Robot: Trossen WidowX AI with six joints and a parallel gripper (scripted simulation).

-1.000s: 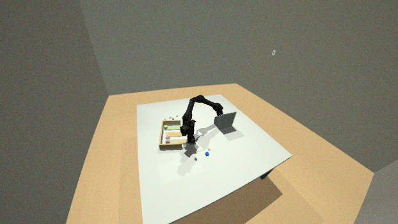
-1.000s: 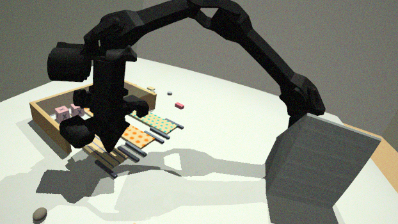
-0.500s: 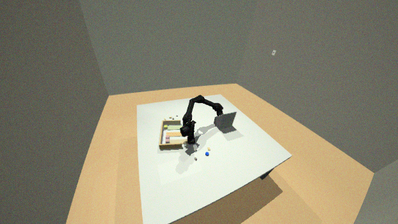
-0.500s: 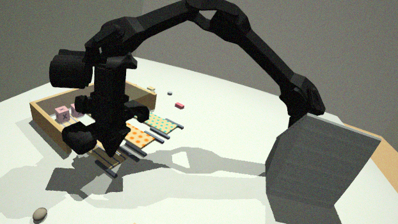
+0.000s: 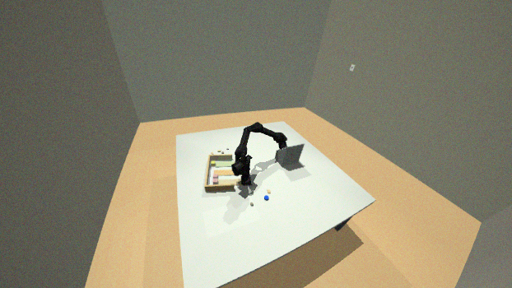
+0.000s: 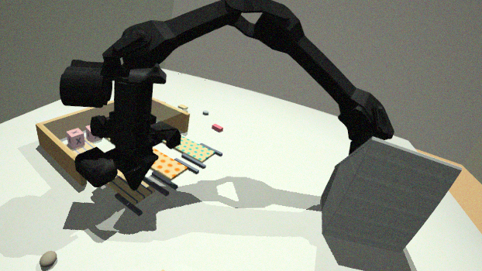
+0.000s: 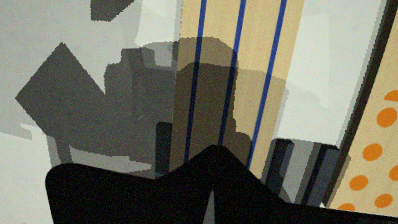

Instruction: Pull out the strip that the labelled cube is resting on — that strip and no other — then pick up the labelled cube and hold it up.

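Right now my gripper tip is 60 mm short of the orange dotted strip and 130 mm to the left of it. From my gripper tip the other things lie so: blue disc (70 mm behind, 190 mm to the left); then red block (90 mm behind, 320 mm to the right).
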